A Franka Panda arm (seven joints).
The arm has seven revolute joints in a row. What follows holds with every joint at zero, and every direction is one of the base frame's. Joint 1 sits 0.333 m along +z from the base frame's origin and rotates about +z. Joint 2 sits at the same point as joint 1 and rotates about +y. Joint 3 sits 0.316 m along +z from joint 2 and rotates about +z. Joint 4 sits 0.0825 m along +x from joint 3 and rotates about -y. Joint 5 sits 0.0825 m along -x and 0.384 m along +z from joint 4 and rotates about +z. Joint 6 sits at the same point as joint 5 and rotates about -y. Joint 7 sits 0.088 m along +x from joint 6 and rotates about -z. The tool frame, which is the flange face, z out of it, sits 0.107 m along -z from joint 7; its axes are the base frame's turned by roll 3.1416, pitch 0 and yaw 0 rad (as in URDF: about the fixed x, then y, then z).
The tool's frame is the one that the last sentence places.
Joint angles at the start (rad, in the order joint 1, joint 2, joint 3, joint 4, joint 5, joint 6, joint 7):
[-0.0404, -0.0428, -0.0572, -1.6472, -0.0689, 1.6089, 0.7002]
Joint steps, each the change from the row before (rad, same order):
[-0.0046, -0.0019, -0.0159, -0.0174, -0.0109, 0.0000, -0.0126]
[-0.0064, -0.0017, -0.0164, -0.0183, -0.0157, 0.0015, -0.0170]
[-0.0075, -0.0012, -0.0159, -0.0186, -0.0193, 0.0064, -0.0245]
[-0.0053, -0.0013, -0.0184, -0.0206, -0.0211, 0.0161, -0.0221]
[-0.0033, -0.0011, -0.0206, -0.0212, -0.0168, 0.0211, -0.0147]
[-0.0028, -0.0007, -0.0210, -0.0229, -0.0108, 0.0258, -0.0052]
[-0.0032, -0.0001, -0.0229, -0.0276, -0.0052, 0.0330, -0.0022]
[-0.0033, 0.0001, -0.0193, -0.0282, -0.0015, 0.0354, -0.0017]
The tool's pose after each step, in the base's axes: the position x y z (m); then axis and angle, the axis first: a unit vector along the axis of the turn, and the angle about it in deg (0 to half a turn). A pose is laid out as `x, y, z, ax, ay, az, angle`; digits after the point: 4 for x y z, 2 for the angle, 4 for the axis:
0.5379, -0.0730, 0.6082, 0.9206, -0.3904, 0.0054, 175.62
0.5347, -0.0869, 0.6007, 0.9198, -0.3923, -0.0007, 174.56
0.5316, -0.1013, 0.5932, 0.9205, -0.3907, -0.0050, 173.39
0.5288, -0.1161, 0.5856, 0.9209, -0.3897, -0.0058, 172.26
0.5262, -0.1303, 0.5781, 0.9200, -0.3918, -0.0052, 171.42
0.5236, -0.1439, 0.5697, 0.9174, -0.3980, -0.0037, 170.95
0.5208, -0.1579, 0.5593, 0.9137, -0.4063, -0.0019, 170.83
0.5184, -0.1696, 0.5486, 0.9106, -0.4133, 0.0005, 170.92

